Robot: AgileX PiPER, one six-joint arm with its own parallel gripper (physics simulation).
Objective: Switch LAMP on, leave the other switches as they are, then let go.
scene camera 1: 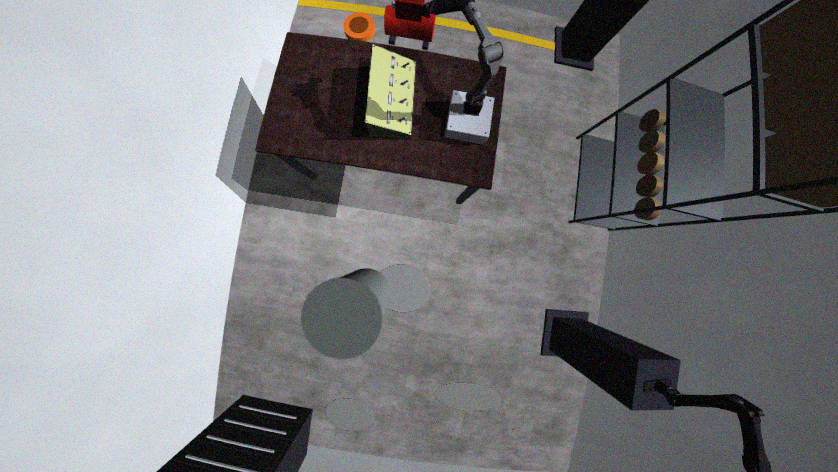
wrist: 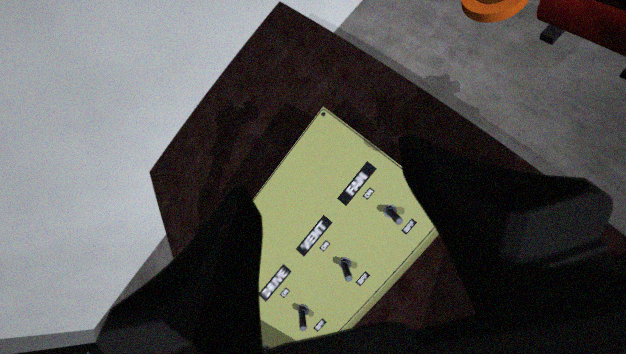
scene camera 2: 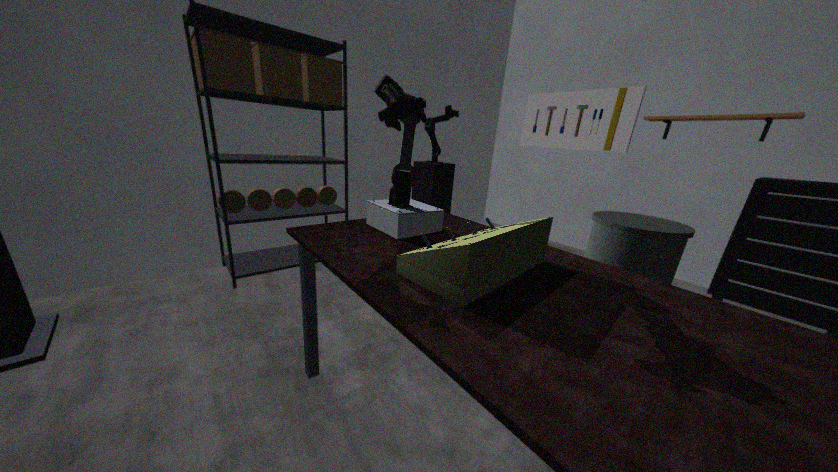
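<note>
Visible: my gripper, a yellow-green switch panel. Wrist view: my gripper too.
</note>
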